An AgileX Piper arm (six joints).
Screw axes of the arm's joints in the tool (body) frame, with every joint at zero. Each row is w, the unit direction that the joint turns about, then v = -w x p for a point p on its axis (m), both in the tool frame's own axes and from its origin. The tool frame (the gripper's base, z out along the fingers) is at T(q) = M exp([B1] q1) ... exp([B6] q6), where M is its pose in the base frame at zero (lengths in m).
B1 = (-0.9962, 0, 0.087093, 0, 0.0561, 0)
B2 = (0, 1, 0, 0.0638, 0, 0.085)
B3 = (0, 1, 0, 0.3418, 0, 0.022)
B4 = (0, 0, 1, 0, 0, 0)
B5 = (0, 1, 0, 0.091, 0, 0)
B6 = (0, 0, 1, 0, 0, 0)
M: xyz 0.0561 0 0.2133 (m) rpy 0 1.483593 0 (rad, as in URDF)
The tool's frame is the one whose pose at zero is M.
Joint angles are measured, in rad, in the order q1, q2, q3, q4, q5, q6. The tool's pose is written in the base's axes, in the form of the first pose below.
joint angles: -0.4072, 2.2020, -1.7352, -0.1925, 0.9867, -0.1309
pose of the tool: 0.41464, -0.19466, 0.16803; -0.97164, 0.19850, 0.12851; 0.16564, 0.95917, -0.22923; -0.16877, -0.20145, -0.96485
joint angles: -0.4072, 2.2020, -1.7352, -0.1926, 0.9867, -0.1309
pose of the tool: 0.41464, -0.19466, 0.16803; -0.97165, 0.19846, 0.12848; 0.16559, 0.95916, -0.22931; -0.16874, -0.20154, -0.96484
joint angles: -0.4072, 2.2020, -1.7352, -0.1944, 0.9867, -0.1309
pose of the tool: 0.41460, -0.19479, 0.16805; -0.97187, 0.19769, 0.12800; 0.16468, 0.95899, -0.23071; -0.16835, -0.20314, -0.96457
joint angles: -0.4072, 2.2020, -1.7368, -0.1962, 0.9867, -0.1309
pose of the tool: 0.41479, -0.19502, 0.16850; -0.97185, 0.19721, 0.12893; 0.16367, 0.95867, -0.23271; -0.16950, -0.20506, -0.96396
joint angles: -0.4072, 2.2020, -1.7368, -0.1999, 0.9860, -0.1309
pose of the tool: 0.41476, -0.19530, 0.16856; -0.97221, 0.19564, 0.12859; 0.16164, 0.95827, -0.23578; -0.16935, -0.20844, -0.96326
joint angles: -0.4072, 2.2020, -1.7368, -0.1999, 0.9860, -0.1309
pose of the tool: 0.41476, -0.19530, 0.16856; -0.97221, 0.19564, 0.12859; 0.16164, 0.95827, -0.23578; -0.16935, -0.20844, -0.96326
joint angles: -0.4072, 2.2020, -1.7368, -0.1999, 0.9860, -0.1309
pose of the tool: 0.41476, -0.19530, 0.16856; -0.97221, 0.19564, 0.12859; 0.16164, 0.95827, -0.23578; -0.16935, -0.20844, -0.96326
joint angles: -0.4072, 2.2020, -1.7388, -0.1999, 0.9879, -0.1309
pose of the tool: 0.41489, -0.19537, 0.16905; -0.97214, 0.19599, 0.12858; 0.16195, 0.95816, -0.23600; -0.16945, -0.20860, -0.96321
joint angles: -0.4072, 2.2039, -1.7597, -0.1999, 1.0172, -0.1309
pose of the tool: 0.41549, -0.19594, 0.17312; -0.97285, 0.19916, 0.11790; 0.16755, 0.95749, -0.23481; -0.15965, -0.20868, -0.96487
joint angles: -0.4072, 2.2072, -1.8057, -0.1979, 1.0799, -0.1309
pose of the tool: 0.41668, -0.19690, 0.18259; -0.97342, 0.20721, 0.09753; 0.18039, 0.95611, -0.23090; -0.14110, -0.20717, -0.96808
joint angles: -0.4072, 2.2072, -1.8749, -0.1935, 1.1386, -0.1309
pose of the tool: 0.42045, -0.19865, 0.19987; -0.96953, 0.22115, 0.10542; 0.19170, 0.95275, -0.23563; -0.15255, -0.20824, -0.96611
